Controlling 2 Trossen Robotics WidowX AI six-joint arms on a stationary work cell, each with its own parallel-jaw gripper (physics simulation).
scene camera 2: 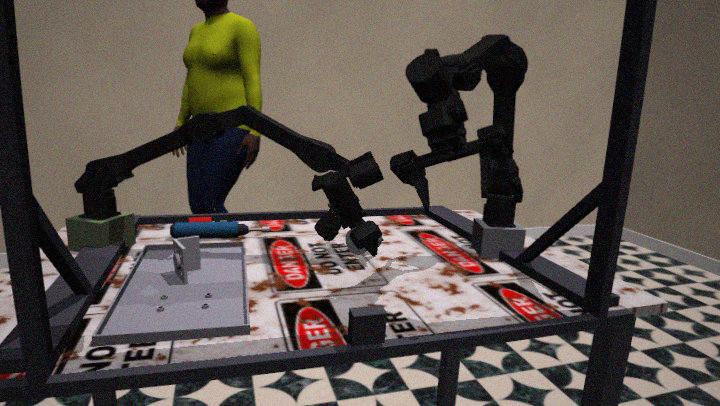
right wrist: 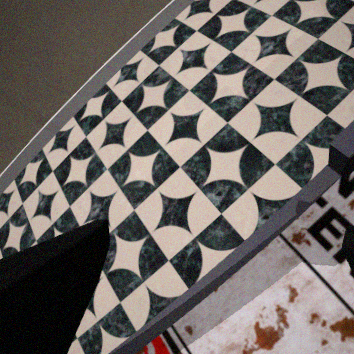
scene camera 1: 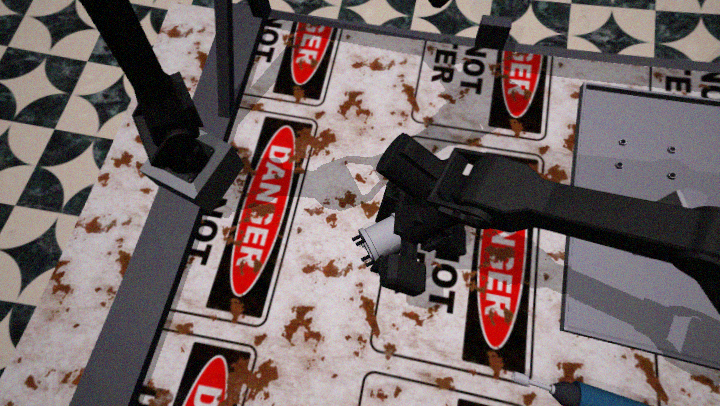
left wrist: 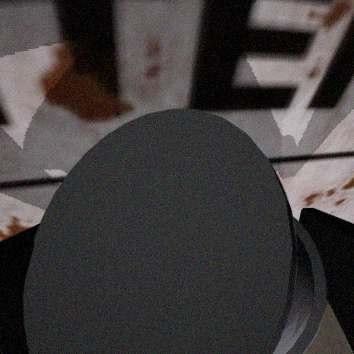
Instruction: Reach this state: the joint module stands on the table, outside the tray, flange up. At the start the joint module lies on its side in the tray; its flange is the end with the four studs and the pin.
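Where they show: left gripper, fingertip midpoint: (scene camera 2: 368,246) (scene camera 1: 375,245) (left wrist: 191,220); right gripper, fingertip midpoint: (scene camera 2: 455,202) (right wrist: 228,235); left arm's base, link origin: (scene camera 2: 100,215); right arm's base, link origin: (scene camera 2: 498,223) (scene camera 1: 186,157).
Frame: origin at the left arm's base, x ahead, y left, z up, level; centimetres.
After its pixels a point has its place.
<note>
The joint module (scene camera 1: 379,239) @[z -1.5, x 57.1, y 21.3 cm] (scene camera 2: 355,243) (left wrist: 160,250) @[z -3.8, x 55.1, y 17.7 cm] is a light grey cylinder lying on its side on the table, outside the tray (scene camera 1: 625,113) @[z -7.1, x 43.0, y -24.1 cm] (scene camera 2: 126,315) @[z -7.1, x 30.4, y -26.2 cm]. Its studded flange points toward the lower left in scene camera 1. Its plain dark end face fills much of the left wrist view. My left gripper (scene camera 1: 394,241) (left wrist: 191,220) @[z -6.5, x 57.8, y 21.5 cm] has a finger on each side of the module's body and is shut on it; the contact is partly hidden. My right gripper (right wrist: 228,235) @[z 13.2, x 79.1, y -11.7 cm] is open and empty, raised far from the module; one finger shows large in its wrist view.
A grey angled bracket (scene camera 1: 683,332) (scene camera 2: 186,257) @[z -4.1, x 27.7, y -6.5 cm] and several small nuts (scene camera 1: 671,149) @[z -6.5, x 34.3, y -22.4 cm] (scene camera 2: 205,306) @[z -6.7, x 40.6, y -19.4 cm] are in the tray. A blue-handled screwdriver (scene camera 1: 600,395) @[z -3.7, x 23.0, y 16.7 cm] (scene camera 2: 206,229) @[z -4.7, x 18.8, y 13.7 cm] lies on the table. A dark block (scene camera 1: 493,32) @[z -3.1, x 68.2, y -19.9 cm] (scene camera 2: 367,325) @[z -3.6, x 69.0, y -22.1 cm] stands at the table's edge frame. A person stands behind the table.
</note>
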